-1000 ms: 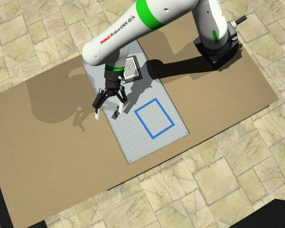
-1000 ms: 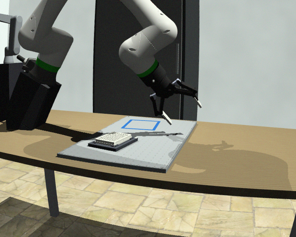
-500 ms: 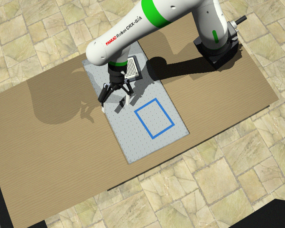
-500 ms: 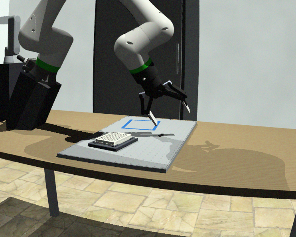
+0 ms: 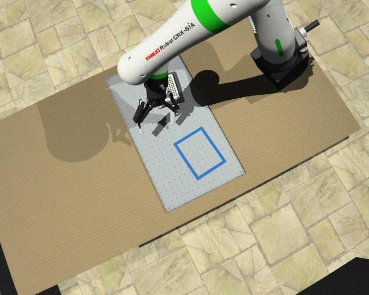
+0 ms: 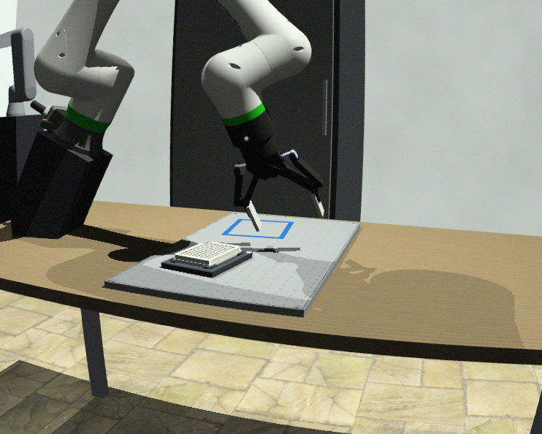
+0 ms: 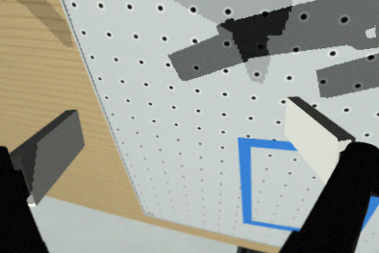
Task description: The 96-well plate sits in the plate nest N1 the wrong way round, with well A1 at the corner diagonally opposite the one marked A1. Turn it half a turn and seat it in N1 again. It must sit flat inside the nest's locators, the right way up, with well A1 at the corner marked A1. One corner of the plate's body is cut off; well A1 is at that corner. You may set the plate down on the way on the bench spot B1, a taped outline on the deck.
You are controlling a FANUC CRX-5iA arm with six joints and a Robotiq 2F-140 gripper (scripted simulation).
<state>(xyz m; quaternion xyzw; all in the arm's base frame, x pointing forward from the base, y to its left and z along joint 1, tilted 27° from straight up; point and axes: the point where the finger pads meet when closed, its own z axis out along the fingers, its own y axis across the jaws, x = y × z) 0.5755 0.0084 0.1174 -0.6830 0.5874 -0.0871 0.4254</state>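
The white 96-well plate is 17 cm to the right of my hand, 12 cm behind it and 5 cm below it. Round my hand: dark plate nest N1: 17 cm to the right, 12 cm behind, 6 cm below; A1 label: 10 cm to the right, 6 cm below, 6 cm behind.
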